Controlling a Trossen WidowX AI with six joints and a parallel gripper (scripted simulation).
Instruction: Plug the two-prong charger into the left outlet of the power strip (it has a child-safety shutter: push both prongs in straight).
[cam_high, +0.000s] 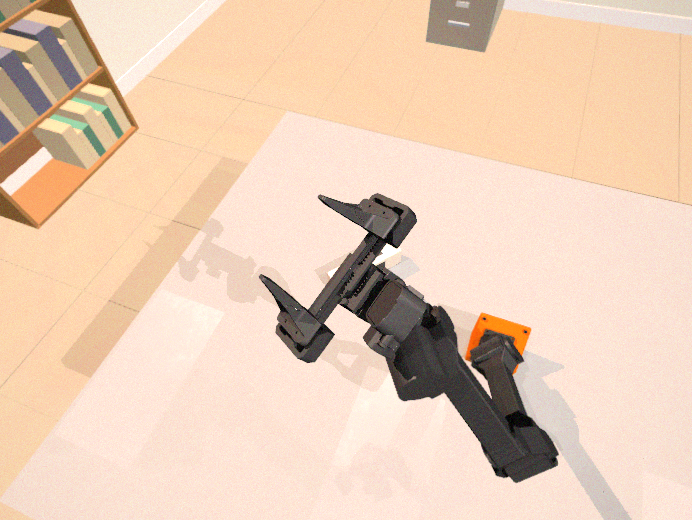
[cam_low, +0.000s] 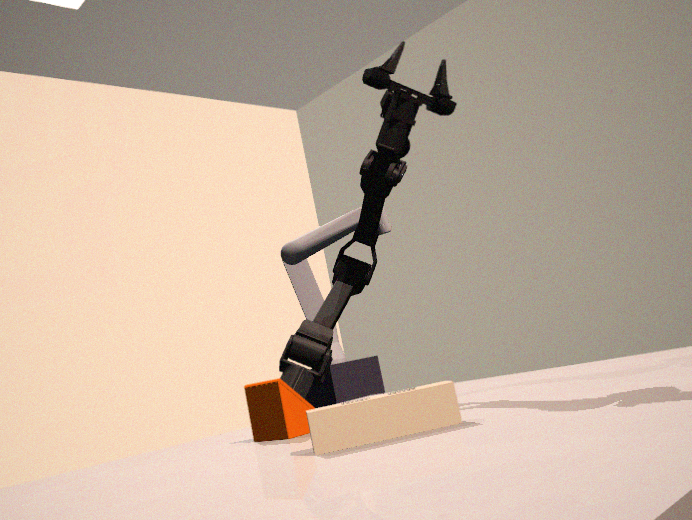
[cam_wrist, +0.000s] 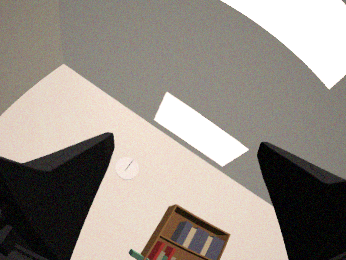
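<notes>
My gripper tip is 70 mm past the dark grey charger, 350 mm to the left of it and 650 mm above it.
</notes>
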